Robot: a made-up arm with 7 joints. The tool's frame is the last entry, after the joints.
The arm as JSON. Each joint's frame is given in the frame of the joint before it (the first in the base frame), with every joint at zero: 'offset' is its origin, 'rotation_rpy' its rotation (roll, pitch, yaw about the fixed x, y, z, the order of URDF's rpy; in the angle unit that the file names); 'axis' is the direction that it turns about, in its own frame. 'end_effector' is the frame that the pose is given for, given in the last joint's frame.
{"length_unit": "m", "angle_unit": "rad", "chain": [
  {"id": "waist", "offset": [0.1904, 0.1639, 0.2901], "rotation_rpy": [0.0, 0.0, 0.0], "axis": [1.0, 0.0, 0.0]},
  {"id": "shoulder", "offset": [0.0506, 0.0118, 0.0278], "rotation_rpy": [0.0, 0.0, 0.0], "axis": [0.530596, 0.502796, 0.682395]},
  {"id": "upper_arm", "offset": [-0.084, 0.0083, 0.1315], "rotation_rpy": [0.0, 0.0, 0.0], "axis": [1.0, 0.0, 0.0]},
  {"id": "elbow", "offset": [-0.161, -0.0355, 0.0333], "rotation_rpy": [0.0, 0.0, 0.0], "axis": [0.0, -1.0, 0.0]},
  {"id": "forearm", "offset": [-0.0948, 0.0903, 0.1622], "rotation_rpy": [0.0, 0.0, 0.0], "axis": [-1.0, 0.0, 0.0]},
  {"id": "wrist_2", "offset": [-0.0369, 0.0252, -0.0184], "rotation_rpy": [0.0, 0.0, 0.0], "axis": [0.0, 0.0, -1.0]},
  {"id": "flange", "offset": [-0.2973, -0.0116, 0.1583], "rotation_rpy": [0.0, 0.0, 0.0], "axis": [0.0, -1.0, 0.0]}
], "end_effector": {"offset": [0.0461, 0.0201, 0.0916], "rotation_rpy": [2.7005, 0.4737, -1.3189]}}
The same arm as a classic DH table. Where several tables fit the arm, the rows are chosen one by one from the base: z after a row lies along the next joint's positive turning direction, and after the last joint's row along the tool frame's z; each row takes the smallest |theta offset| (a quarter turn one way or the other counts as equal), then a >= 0, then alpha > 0; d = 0 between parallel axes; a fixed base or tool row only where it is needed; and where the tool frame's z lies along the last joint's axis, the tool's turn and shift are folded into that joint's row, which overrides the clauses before.
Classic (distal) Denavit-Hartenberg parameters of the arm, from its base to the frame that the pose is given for. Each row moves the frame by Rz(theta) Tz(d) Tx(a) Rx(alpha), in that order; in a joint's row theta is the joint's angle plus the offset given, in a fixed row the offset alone. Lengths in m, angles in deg.
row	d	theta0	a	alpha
base (fixed)	0.2901	90	0.1639	90
waist	0.2226	-36.38	-0.007	-57.95
shoulder	0.1654	0	-0.0713	57.95
upper_arm	-0.3144	-53.62	-0.0333	90
elbow	-0.0548	0	-0.1622	90
forearm	0.1317	-90	0.0252	-90
wrist_2	-0.1399	-90	0.2973	90
flange	-0.0398	-32.68	0.0107	-107.04
tool (fixed)	-0.1067	-115.66	0	0

